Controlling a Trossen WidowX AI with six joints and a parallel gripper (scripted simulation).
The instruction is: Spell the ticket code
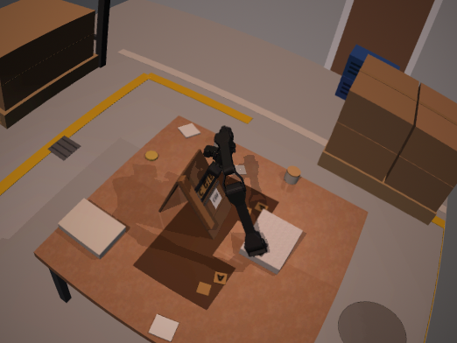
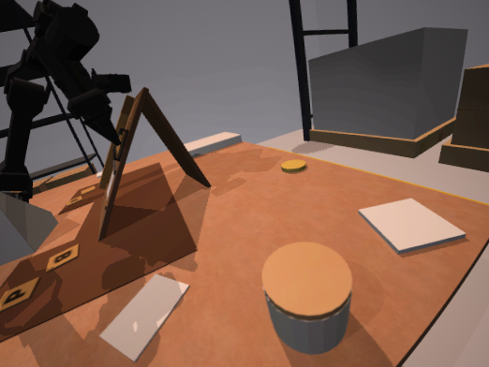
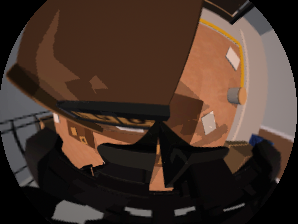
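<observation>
Now: gripper tip 60 mm past the white ticket, 60 mm to the right of it and 80 mm above it. From my gripper tip the other things lie so: dark mat 160 mm behind, 180 mm to the left, 180 mm below; yellow disc 400 mm ahead, 60 mm to the right, 180 mm below; white card 30 mm behind, 270 mm to the right, 180 mm below.
</observation>
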